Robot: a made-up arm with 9 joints.
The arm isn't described. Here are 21 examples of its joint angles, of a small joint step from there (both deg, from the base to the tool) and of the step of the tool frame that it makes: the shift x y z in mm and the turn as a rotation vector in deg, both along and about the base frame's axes.
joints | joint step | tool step
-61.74 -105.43 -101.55 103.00 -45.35 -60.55 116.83 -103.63 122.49 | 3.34 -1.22 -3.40 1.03 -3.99 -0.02 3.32 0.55 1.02 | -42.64 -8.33 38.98 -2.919 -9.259 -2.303
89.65 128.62 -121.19 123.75 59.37 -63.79 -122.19 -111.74 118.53 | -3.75 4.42 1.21 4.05 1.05 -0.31 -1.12 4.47 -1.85 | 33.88 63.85 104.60 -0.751 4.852 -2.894
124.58 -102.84 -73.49 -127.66 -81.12 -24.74 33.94 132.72 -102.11 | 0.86 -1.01 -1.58 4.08 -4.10 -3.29 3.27 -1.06 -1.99 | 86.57 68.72 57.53 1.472 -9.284 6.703
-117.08 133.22 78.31 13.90 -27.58 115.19 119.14 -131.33 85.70 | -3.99 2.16 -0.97 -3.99 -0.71 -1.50 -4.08 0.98 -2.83 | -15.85 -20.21 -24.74 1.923 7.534 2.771
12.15 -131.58 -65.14 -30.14 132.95 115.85 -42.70 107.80 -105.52 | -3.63 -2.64 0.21 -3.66 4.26 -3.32 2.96 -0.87 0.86 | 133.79 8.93 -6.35 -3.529 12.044 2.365
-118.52 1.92 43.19 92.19 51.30 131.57 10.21 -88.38 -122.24 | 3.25 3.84 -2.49 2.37 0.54 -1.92 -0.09 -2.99 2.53 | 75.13 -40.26 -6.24 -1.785 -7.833 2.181
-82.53 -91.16 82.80 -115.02 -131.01 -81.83 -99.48 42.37 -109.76 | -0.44 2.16 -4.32 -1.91 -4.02 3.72 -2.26 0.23 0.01 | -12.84 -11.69 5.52 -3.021 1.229 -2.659
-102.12 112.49 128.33 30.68 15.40 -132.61 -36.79 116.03 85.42 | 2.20 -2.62 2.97 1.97 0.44 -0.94 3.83 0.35 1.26 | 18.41 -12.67 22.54 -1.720 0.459 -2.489
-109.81 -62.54 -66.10 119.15 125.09 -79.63 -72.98 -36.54 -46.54 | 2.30 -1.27 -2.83 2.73 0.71 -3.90 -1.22 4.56 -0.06 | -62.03 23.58 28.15 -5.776 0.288 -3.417
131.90 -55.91 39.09 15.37 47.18 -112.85 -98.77 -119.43 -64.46 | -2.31 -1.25 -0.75 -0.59 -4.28 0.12 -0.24 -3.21 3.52 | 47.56 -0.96 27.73 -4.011 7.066 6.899
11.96 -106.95 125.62 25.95 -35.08 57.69 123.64 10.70 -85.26 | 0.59 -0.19 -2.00 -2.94 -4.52 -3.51 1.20 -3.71 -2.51 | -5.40 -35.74 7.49 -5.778 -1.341 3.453
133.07 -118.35 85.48 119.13 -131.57 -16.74 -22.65 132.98 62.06 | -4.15 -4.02 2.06 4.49 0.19 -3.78 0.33 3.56 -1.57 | 30.84 -7.46 93.79 -2.212 9.558 6.694
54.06 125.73 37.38 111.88 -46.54 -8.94 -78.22 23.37 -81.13 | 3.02 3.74 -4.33 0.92 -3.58 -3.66 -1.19 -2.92 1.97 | -19.55 -22.61 -15.13 -0.890 2.058 4.665
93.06 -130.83 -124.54 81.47 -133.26 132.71 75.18 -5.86 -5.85 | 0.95 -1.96 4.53 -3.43 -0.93 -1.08 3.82 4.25 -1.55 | -8.60 18.87 -47.37 -7.379 3.640 3.420
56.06 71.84 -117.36 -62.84 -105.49 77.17 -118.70 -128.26 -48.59 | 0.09 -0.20 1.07 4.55 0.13 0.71 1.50 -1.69 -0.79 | -12.85 -13.20 -7.15 0.300 3.422 -3.316
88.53 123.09 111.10 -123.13 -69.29 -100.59 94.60 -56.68 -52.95 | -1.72 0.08 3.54 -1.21 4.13 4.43 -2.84 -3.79 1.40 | -4.06 -35.47 110.17 13.128 3.088 1.724
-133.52 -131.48 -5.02 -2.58 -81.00 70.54 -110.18 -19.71 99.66 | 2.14 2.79 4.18 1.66 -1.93 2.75 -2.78 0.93 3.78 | 22.30 34.67 16.97 2.825 -1.232 -5.083
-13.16 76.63 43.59 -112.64 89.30 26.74 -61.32 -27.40 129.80 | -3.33 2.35 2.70 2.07 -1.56 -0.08 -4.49 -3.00 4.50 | -51.91 -0.01 67.16 -3.924 8.561 -0.509
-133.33 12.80 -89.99 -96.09 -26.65 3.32 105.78 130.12 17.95 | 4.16 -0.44 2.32 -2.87 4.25 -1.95 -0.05 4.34 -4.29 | 9.39 32.61 65.20 -10.391 -1.374 5.450
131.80 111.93 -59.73 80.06 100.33 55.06 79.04 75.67 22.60 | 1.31 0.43 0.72 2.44 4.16 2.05 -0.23 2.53 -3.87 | 7.54 27.36 -15.43 1.280 -4.987 -5.087
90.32 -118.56 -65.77 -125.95 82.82 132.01 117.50 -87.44 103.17 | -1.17 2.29 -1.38 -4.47 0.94 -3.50 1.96 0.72 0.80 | 41.53 40.92 37.69 -2.150 5.605 -7.602
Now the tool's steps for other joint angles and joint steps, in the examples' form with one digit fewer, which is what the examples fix.
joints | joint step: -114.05 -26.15 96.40 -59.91 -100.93 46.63 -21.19 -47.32 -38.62 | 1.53 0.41 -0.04 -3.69 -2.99 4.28 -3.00 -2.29 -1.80
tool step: 14.8 4.6 -37.3 -2.89 -7.02 -3.15
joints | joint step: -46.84 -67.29 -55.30 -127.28 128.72 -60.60 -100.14 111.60 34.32 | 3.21 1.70 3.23 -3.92 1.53 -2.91 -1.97 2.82 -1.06
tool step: -53.5 -65.3 25.3 -4.24 5.01 8.01
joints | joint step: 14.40 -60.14 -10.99 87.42 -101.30 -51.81 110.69 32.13 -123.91 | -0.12 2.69 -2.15 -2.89 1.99 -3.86 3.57 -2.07 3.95
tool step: 6.0 -9.4 -34.1 -8.01 1.12 2.24
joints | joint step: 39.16 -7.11 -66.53 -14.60 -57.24 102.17 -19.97 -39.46 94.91 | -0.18 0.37 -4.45 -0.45 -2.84 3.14 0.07 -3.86 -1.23
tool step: -33.3 21.7 -44.8 -5.50 -9.01 -1.14
